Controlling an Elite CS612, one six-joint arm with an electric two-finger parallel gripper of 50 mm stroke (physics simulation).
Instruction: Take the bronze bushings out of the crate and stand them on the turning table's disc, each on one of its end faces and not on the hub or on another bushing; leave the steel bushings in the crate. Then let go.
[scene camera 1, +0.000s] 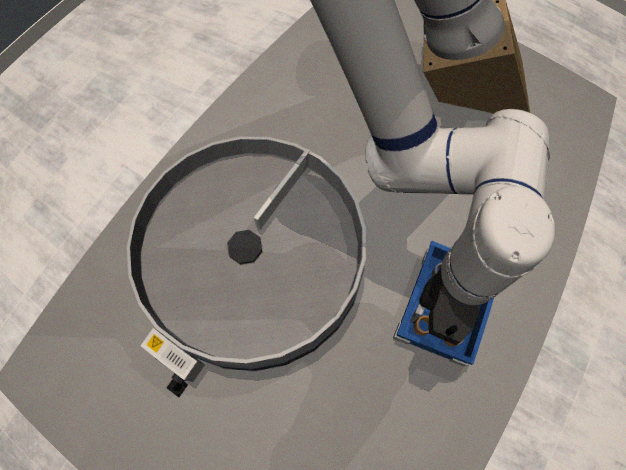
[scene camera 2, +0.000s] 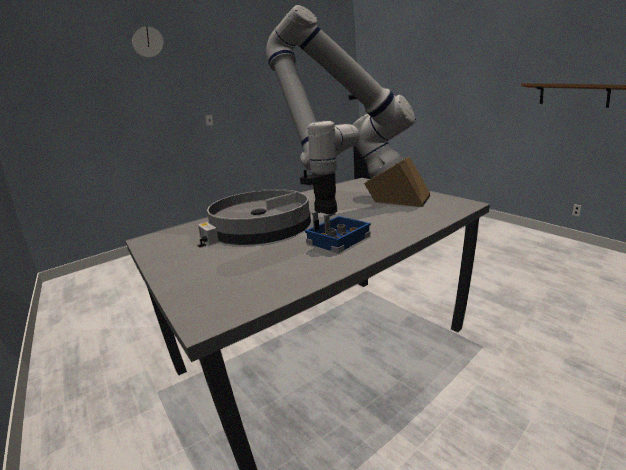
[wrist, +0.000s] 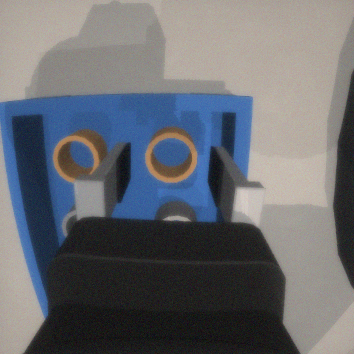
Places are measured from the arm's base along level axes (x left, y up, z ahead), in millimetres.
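Pixels of known places: gripper, between the fingertips: (scene camera 1: 427, 323) (scene camera 2: 321, 231) (wrist: 169, 162); arm's base, origin of its link: (scene camera 1: 465, 31) (scene camera 2: 387, 169).
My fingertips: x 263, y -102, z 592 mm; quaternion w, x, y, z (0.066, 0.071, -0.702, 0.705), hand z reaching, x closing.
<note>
For each thing: its top centre in the pictures, then the offset to it from my fingertips. "pt": a spot on its surface instead.
- blue crate, centre of its top: (wrist: 121, 248) (scene camera 1: 452, 300) (scene camera 2: 338, 226) dx +16, dy +5, dz -60 mm
- turning table's disc, centre of its top: (scene camera 1: 244, 246) (scene camera 2: 258, 210) dx -339, dy +16, dz +84 mm
- straight divider, a spot on its surface: (scene camera 1: 280, 191) (scene camera 2: 280, 198) pt dx -344, dy +48, dz -27 mm
- white box with a warning label, a spot on its surface: (scene camera 1: 169, 353) pt dx -317, dy +13, dz +315 mm
The blue crate (scene camera 1: 438, 350) (scene camera 2: 322, 240) (wrist: 107, 101) holds upright bushings. One bronze bushing (scene camera 1: 416, 328) (wrist: 171, 175) shows between my fingers' lines in the wrist view; another bronze bushing (scene camera 1: 453, 344) (wrist: 95, 143) stands left of it there, beyond the left finger. A steel bushing (wrist: 175, 207) shows nearer the gripper body, and part of another steel bushing (wrist: 67, 223) at the left. Both are partly hidden. My gripper (scene camera 2: 321, 227) (wrist: 169, 162) is open and empty, pointing down low at the crate. The turning table's disc (scene camera 1: 202, 303) bears no bushing in scene camera 1; its dark hub (scene camera 1: 244, 246) (scene camera 2: 258, 211) is central.
A raised rim wall (scene camera 1: 135, 252) (scene camera 2: 262, 226) surrounds the disc. A straight divider (scene camera 1: 280, 191) (scene camera 2: 281, 200) runs from the rim toward the hub. A white box with a warning label (scene camera 1: 169, 353) (scene camera 2: 207, 233) sits outside the rim. The arm stands on a brown wedge base (scene camera 1: 475, 86) (scene camera 2: 396, 188).
</note>
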